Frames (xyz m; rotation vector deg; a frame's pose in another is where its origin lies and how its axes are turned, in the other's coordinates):
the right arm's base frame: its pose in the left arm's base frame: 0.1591 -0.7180 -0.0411 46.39 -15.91 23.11
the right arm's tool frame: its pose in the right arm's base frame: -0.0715 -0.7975 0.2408 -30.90 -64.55 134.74
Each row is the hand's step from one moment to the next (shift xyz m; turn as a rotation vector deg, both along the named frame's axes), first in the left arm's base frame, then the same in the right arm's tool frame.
Working: the left arm's base frame: its pose in the right arm's tool frame: 0.7707 -0.1790 -1.3144 20.32 133.10 -107.68

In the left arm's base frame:
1: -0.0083 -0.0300 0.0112 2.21 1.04 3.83
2: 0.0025 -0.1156 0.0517 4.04 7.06 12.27
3: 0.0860 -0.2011 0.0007 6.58 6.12 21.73
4: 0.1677 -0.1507 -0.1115 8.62 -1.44 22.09
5: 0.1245 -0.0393 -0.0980 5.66 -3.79 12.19
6: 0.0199 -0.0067 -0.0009 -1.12 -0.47 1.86
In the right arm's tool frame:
1: -0.0004 -0.0176 0.0280 -2.03 -3.32 -2.35
2: -0.0352 -0.0728 0.0975 -2.58 -10.19 -10.30
3: -0.1359 -0.0315 0.1684 -5.70 -19.36 -12.08
4: -0.1964 0.0959 0.1246 -9.67 -20.98 -5.52
5: -0.1260 0.1002 0.0272 -7.00 -12.08 -0.44
6: -0.0209 0.0015 0.0016 0.87 -2.02 0.32

